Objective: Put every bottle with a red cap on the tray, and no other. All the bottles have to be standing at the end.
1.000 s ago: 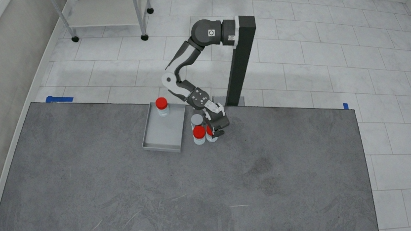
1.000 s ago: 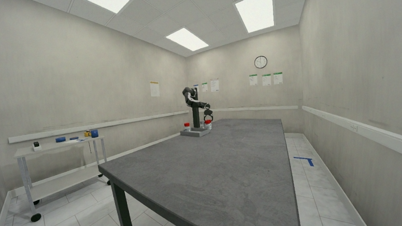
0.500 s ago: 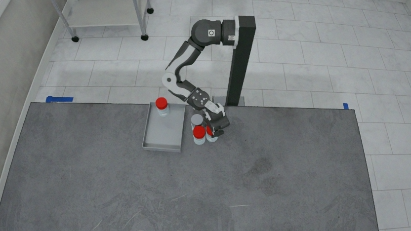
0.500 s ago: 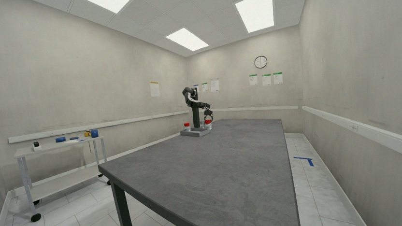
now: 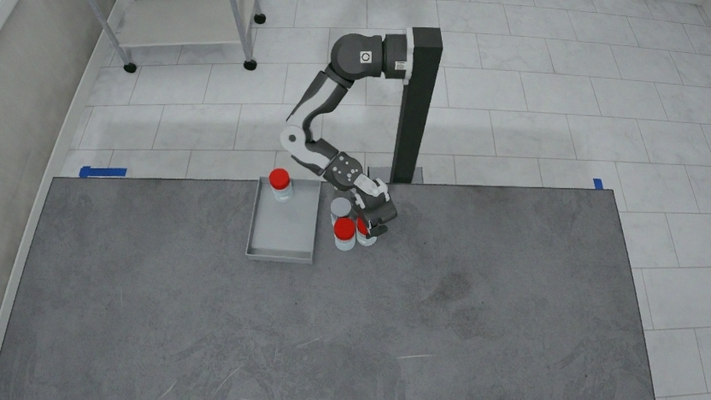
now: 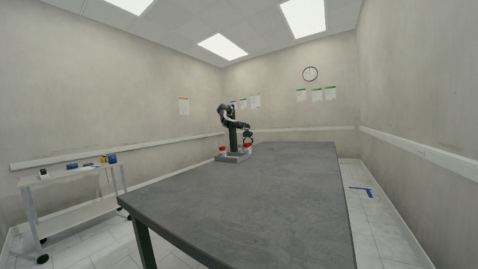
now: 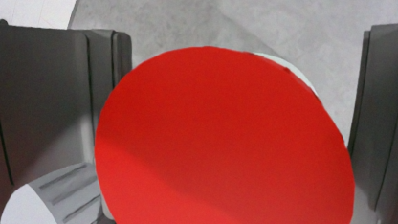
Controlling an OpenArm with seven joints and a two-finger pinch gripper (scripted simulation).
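The grey-capped bottle lies 7 cm to the right of my hand, 5 cm below it and 4 cm behind it. From my hand the other things lie so: grey tray: 23 cm to the right, 8 cm below, 4 cm behind.
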